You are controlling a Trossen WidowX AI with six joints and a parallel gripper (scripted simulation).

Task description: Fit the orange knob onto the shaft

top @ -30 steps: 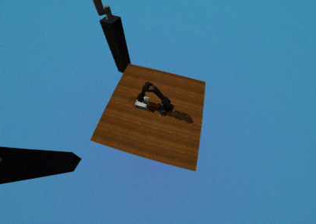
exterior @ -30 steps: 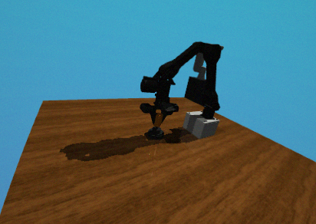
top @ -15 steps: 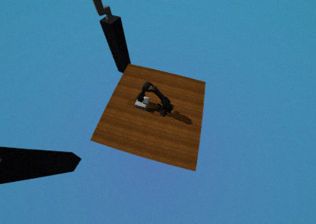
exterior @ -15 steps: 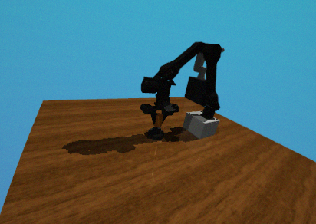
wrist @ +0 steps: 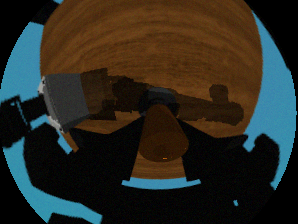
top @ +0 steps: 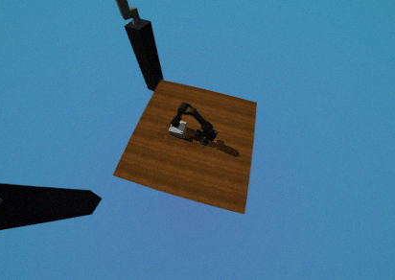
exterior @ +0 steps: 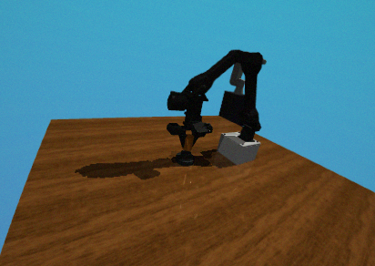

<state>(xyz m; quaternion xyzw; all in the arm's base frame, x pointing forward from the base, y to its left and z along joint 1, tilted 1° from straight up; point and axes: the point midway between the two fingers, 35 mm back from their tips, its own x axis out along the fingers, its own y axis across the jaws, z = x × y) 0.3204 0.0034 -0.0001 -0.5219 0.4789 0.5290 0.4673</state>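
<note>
My gripper tip is 2 cm below the orange knob. Round my gripper tip: round dark pedestal: 4 cm below.
</note>
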